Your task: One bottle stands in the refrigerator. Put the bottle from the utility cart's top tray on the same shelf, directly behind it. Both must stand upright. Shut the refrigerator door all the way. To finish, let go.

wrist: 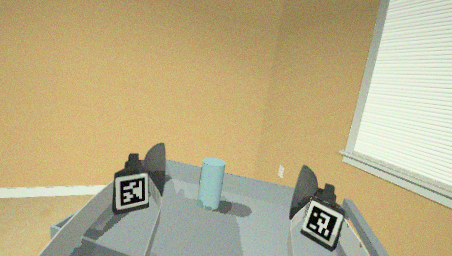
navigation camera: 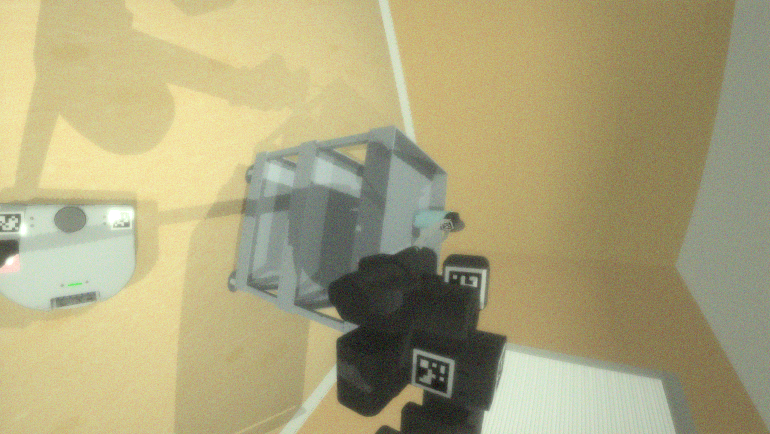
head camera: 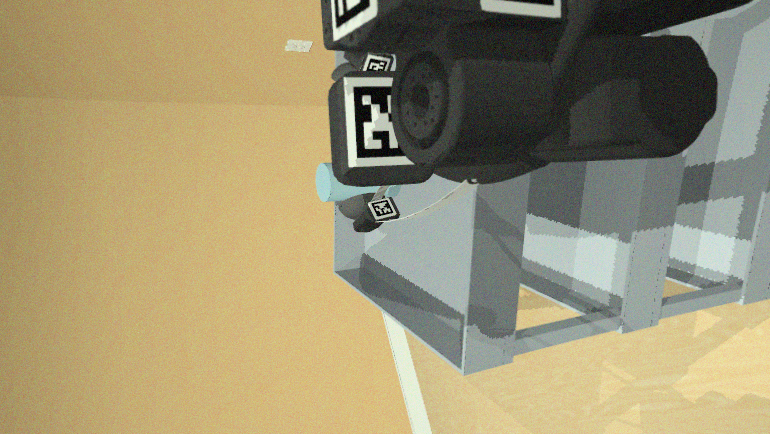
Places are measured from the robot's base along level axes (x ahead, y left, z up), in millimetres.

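Where they show: gripper, fingertip midpoint: (wrist: 229, 172); robot's base, link origin: (navigation camera: 71, 218).
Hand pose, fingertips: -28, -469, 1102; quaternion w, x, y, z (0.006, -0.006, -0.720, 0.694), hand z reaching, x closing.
Things, the pixels of their top centre, and the offset from my fingertips, as dx, dy, dz. "spot": a spot on its surface instead.
- light blue cylindrical bottle, top centre: (head camera: 322, 182) (wrist: 214, 161) (navigation camera: 451, 220) +37, -476, -166
- grey utility cart, surface spot: (head camera: 493, 291) spot: +199, -159, -281
A light blue cylindrical bottle (head camera: 325, 183) (navigation camera: 427, 217) (wrist: 212, 185) stands upright in the top tray (wrist: 270, 225) of the grey utility cart (head camera: 493, 291) (navigation camera: 375, 186), towards the tray's far wall. My gripper (head camera: 353, 140) (wrist: 229, 172) is open and empty over the tray. In the wrist view the bottle shows between the spread fingers, closer to the left one, and seems to stand beyond the fingertips. In the head view one finger overlaps part of the bottle's outline. The refrigerator and its bottle do not show.
The cart has raised tray walls, corner posts and lower shelves. An orange wall (head camera: 161, 242) (navigation camera: 566, 134) (wrist: 200, 75) rises behind it. A window with blinds (navigation camera: 576, 398) (wrist: 410, 75) is at the right in the wrist view. My base (navigation camera: 70, 258) shows at the left in the navigation view.
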